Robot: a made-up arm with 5 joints.
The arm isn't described. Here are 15 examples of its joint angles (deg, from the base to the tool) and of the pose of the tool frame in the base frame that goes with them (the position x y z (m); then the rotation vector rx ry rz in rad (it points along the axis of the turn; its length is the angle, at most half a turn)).
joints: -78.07 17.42 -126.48 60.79 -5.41
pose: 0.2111 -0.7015 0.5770 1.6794 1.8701 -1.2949
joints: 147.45 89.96 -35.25 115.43 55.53
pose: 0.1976 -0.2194 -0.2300 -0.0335 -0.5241 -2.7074
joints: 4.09 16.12 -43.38 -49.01 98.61
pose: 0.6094 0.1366 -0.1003 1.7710 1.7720 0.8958
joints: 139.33 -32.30 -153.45 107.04 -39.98
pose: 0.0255 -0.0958 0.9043 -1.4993 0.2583 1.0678
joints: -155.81 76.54 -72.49 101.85 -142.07
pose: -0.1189 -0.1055 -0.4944 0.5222 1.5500 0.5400
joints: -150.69 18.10 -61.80 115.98 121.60
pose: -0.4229 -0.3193 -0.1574 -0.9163 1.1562 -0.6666
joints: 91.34 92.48 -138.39 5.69 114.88
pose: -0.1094 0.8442 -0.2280 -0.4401 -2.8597 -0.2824
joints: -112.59 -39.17 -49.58 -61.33 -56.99
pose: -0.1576 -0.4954 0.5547 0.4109 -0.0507 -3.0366
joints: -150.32 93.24 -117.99 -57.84 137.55
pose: -0.5568 -0.3961 -0.2817 1.4416 -1.4343 0.1644
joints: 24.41 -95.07 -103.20 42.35 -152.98
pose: -0.4753 -0.1381 0.8151 -0.2395 -0.5415 -2.1327
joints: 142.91 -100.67 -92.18 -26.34 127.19
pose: 0.3779 -0.3844 0.7099 0.2631 0.3521 -1.6812
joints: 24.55 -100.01 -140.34 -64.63 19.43
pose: -0.7271 -0.2398 0.1943 0.4046 -2.0533 0.9600
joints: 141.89 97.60 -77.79 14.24 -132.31
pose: -0.1435 0.0443 -0.6463 2.0174 2.0308 -0.4562
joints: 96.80 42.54 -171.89 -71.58 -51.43
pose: -0.1103 0.4073 0.7910 0.8372 0.1033 0.7687
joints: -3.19 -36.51 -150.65 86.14 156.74
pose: -0.1528 0.0906 0.9674 2.0028 0.9421 2.1498
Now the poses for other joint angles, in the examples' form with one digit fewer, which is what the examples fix.
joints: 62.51 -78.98 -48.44 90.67 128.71
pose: 0.104 0.396 0.631 -1.378 -2.458 -0.304
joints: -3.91 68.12 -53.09 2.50 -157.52
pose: 0.229 0.054 -0.558 -2.606 0.662 0.250
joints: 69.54 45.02 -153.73 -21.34 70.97
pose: 0.161 0.697 0.682 0.197 1.641 1.890
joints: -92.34 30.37 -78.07 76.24 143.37
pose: 0.043 -0.680 -0.168 -1.950 1.122 -0.033
